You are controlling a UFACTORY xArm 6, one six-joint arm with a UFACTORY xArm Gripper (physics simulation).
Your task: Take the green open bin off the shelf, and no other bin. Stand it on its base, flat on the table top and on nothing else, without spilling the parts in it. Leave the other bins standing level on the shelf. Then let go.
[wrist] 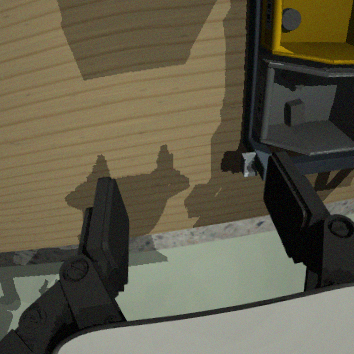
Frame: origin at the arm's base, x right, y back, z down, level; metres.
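Seen in the pictures: gripper, fingertip midpoint: (194,186).
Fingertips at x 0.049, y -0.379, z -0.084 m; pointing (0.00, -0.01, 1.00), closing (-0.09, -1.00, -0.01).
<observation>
Offsets run from my fingertips to a thing's top centre. "spot": to the spot under its first point. Level surfaces: height alone.
The green open bin does not show in the wrist view. My gripper (194,186) is open with nothing between its fingers. Its two black fingers stand wide apart over the wooden table top @[dz +0.225 m] (140,110). The right finger overlaps the near corner of the dark shelf @[spot: dz +0.203, dx +0.046, dy -0.106 m] (253,95) in the view; whether they touch cannot be told.
On the shelf at the right are part of a yellow bin @[spot: dz +0.216, dx -0.043, dy -0.186 m] (320,22), with a grey round piece, and a grey bin @[dz +0.144, dx +0.045, dy -0.199 m] (300,134) with a dark part inside. A small metal clip @[spot: dz +0.170, dx +0.127, dy -0.101 m] (249,165) is at the shelf's corner. Shadows fall on the table top.
</observation>
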